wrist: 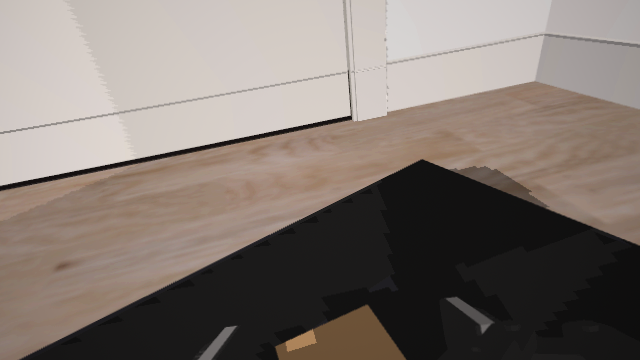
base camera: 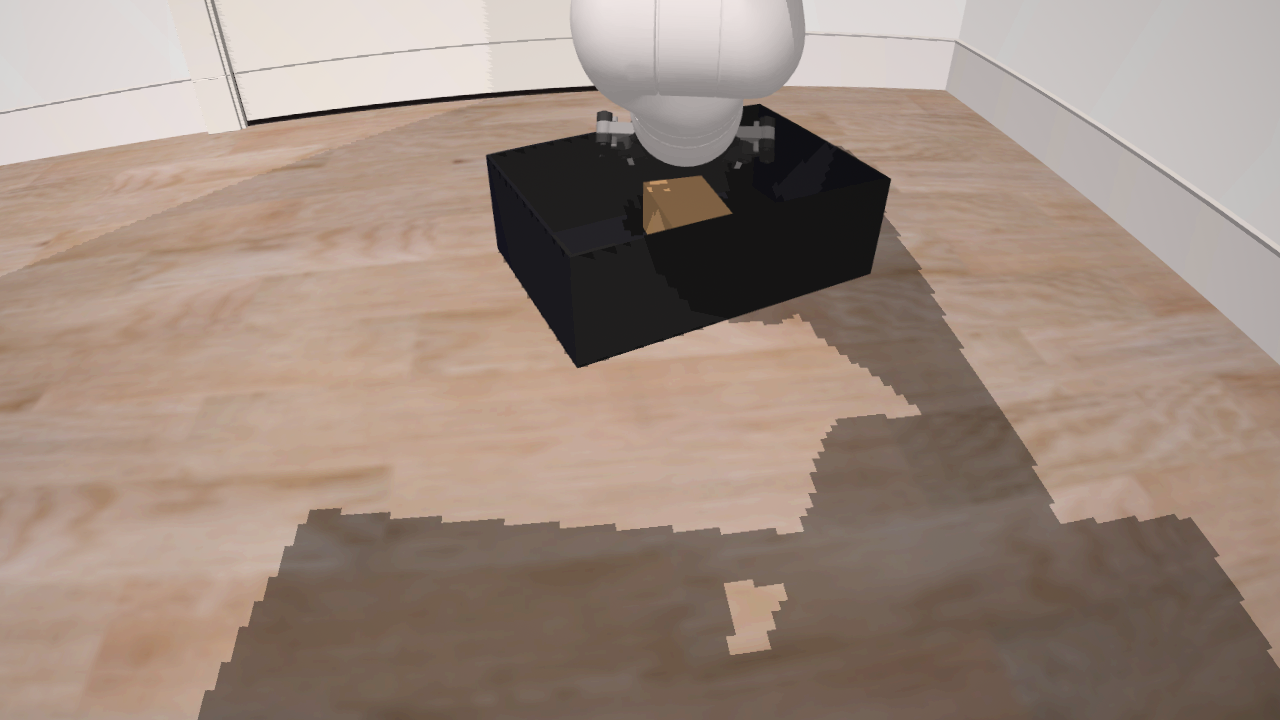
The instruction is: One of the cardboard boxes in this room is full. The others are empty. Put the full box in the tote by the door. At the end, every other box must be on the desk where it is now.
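Frame: origin at the arm's base, x ahead, y left, z up, level; centimetres.
Seen in the pictures: gripper, fingertip midpoint: (wrist: 343, 334).
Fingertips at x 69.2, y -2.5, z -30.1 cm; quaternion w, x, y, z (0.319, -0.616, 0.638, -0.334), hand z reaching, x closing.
Observation:
A point is followed by its place in that frame.
The black open tote (base camera: 778, 259) @(y -10.2, x 59.6, z -34.9 cm) (wrist: 425, 205) @(y -11.0, x 82.0, z -33.5 cm) stands on the floor near the door. A brown cardboard box (base camera: 687, 204) @(y -2.9, x 67.8, z -34.3 cm) (wrist: 345, 335) @(y -2.7, x 72.2, z -34.3 cm) is inside the tote, with its upper part showing behind the near wall in the base camera view. Its lower part is hidden, so I cannot tell whether it lies flat. My gripper (base camera: 683, 162) @(y -2.5, x 69.2, z -30.1 cm) (wrist: 343, 334) @(y -2.5, x 69.2, z -30.1 cm) is open over the tote, pointing down, with its fingers spread wide on either side of the box and apart from it. The desk and the other boxes do not show in these views.
The closed white door (base camera: 358, 53) @(y 44.4, x 109.7, z -30.4 cm) (wrist: 225, 55) @(y 7.9, x 115.7, z -25.3 cm) is behind the tote, with a door frame post (wrist: 369, 55) @(y -14.7, x 118.1, z -28.6 cm) at its right. A grey wall (base camera: 1118, 107) @(y -56.9, x 87.9, z -27.7 cm) (wrist: 595, 60) @(y -51.3, x 114.6, z -33.9 cm) meets the back wall in a corner to the right. Shadows fall across the wooden floor (base camera: 402, 402) @(y 18.6, x 46.5, z -39.7 cm) (wrist: 150, 240) @(y 16.5, x 91.4, z -39.6 cm).

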